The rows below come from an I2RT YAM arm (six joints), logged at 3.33 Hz.
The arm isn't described. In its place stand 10 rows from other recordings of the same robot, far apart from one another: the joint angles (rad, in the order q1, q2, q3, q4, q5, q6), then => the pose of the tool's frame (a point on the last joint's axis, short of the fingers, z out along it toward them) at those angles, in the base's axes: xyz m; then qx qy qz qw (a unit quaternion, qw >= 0).
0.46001 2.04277 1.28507 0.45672 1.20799 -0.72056 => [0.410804, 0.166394, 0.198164, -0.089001, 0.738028, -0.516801, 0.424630]
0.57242 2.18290 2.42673 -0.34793 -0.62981 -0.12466 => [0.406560, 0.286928, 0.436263, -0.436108, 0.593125, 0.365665, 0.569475]
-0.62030 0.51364 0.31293 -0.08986 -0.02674 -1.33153 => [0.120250, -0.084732, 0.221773, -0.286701, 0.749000, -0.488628, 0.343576]
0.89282 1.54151 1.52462 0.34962 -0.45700 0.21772 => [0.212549, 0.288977, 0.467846, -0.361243, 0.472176, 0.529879, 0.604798]
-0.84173 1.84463 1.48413 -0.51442 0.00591 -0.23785 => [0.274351, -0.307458, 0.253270, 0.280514, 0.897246, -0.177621, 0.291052]
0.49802 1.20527 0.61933 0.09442 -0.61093 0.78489 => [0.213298, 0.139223, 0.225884, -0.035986, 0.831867, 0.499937, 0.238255]
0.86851 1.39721 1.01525 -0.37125 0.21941 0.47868 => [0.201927, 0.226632, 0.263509, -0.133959, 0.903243, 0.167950, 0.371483]
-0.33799 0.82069 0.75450 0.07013 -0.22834 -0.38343 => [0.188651, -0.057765, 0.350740, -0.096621, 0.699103, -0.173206, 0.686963]
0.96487 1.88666 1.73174 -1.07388 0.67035 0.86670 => [0.238872, 0.305923, 0.289924, 0.010247, 0.932205, -0.070015, 0.354945]
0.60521 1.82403 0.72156 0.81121 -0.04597 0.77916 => [0.291195, 0.203442, 0.146084, 0.055999, 0.800183, 0.395118, 0.447721]
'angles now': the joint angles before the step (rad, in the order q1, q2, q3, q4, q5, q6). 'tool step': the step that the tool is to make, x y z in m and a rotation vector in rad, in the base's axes. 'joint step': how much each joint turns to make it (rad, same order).
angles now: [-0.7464 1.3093 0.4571 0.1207 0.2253 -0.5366]
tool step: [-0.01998 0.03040 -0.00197 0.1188 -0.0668 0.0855]
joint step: [0.0189 -0.1799 -0.0953 -0.1231 -0.1394 0.0523]
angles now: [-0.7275 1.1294 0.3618 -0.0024 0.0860 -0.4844]
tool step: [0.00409 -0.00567 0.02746 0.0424 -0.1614 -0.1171]
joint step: [-0.0094 -0.0541 0.0684 -0.0446 -0.0129 0.1762]
